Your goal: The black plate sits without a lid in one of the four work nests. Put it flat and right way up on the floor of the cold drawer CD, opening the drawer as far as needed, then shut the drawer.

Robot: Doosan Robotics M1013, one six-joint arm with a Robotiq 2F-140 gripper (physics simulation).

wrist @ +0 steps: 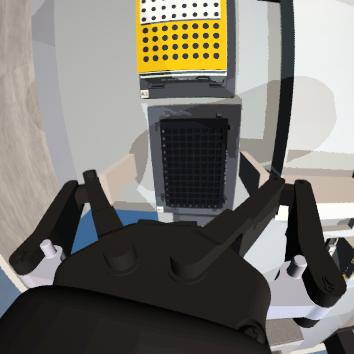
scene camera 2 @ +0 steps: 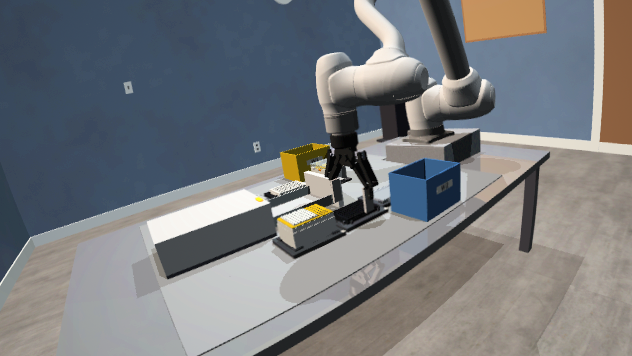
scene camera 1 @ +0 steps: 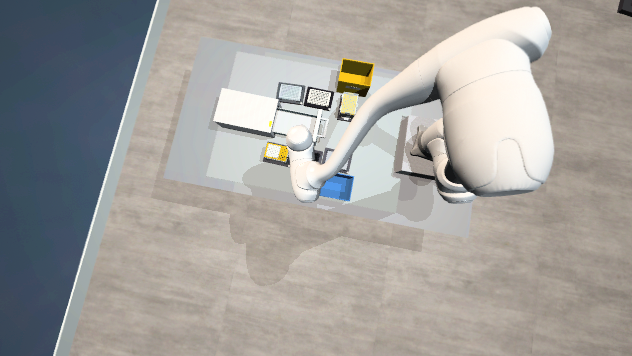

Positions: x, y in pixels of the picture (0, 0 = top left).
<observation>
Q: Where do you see a cold drawer CD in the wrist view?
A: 306, 146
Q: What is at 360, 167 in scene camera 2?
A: My gripper.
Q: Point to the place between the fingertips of my gripper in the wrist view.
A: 185, 163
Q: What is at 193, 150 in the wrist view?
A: A black plate.
</observation>
